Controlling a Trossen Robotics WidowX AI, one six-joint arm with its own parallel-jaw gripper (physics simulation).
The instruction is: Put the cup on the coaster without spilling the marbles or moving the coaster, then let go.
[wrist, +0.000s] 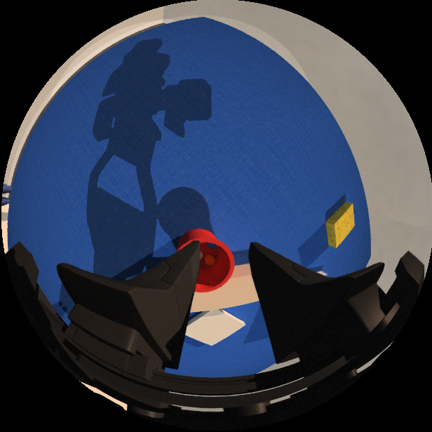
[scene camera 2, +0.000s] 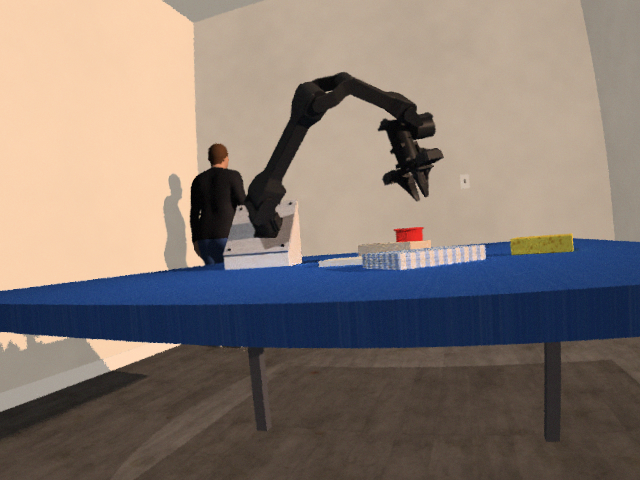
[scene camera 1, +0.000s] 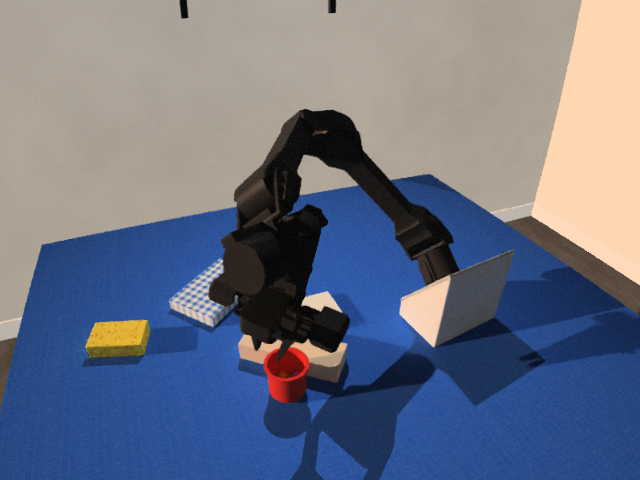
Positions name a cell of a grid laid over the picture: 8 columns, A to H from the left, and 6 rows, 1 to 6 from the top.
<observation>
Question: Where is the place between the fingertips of the gripper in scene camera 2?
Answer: At F3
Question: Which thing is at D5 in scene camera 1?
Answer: The gripper.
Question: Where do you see a square coaster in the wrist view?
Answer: At D5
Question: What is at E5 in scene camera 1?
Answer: A tan block.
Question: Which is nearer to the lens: the red cup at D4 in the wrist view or the tan block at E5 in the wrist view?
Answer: The red cup.
</observation>
